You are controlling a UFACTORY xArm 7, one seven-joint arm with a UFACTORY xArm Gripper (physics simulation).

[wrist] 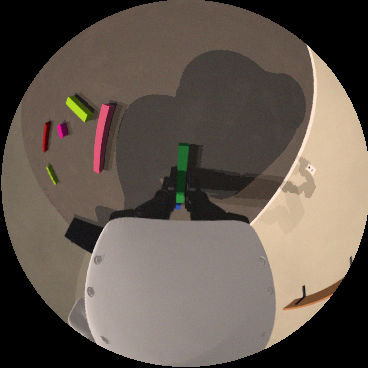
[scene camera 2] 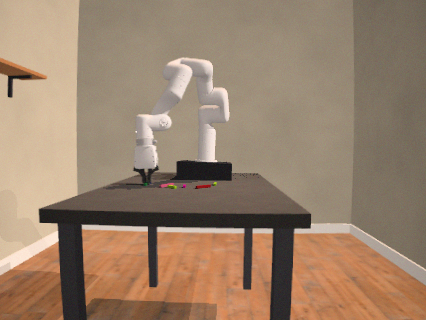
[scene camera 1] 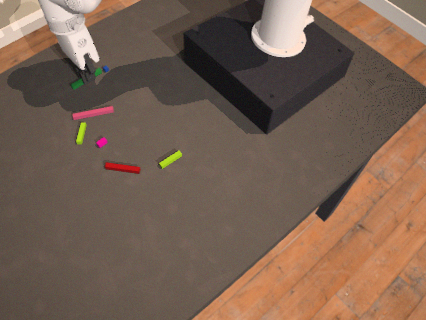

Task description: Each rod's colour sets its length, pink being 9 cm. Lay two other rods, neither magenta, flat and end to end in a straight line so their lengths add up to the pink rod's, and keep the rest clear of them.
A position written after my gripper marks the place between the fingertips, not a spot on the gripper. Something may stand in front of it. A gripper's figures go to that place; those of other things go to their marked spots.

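My gripper (wrist: pixel 180 176) is at 13 cm from the lens, and a pink rod (wrist: pixel 106 109) is at 12 cm from the lens.
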